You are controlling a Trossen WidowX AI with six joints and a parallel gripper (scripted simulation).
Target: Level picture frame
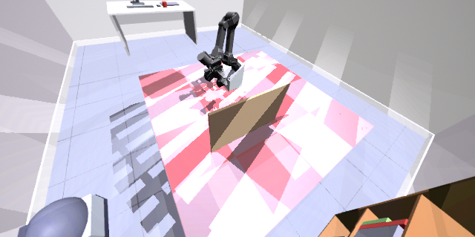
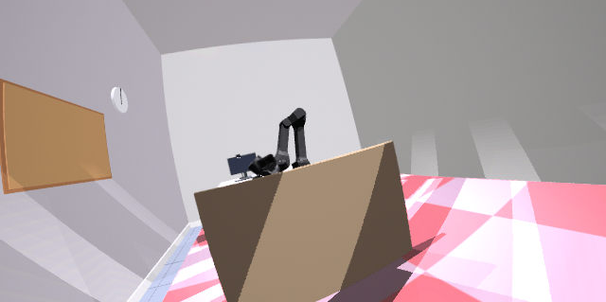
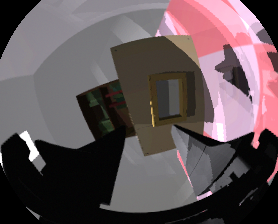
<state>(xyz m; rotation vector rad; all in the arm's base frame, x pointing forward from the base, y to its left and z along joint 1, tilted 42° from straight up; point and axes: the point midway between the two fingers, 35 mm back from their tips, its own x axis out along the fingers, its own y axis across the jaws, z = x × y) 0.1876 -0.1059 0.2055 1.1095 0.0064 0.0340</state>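
The picture frame is 20 cm ahead of my gripper tip, 3 cm to the left of it and 9 cm below it. Also, from my gripper tip: wall panel 21 cm ahead, 3 cm to the left, 10 cm below.
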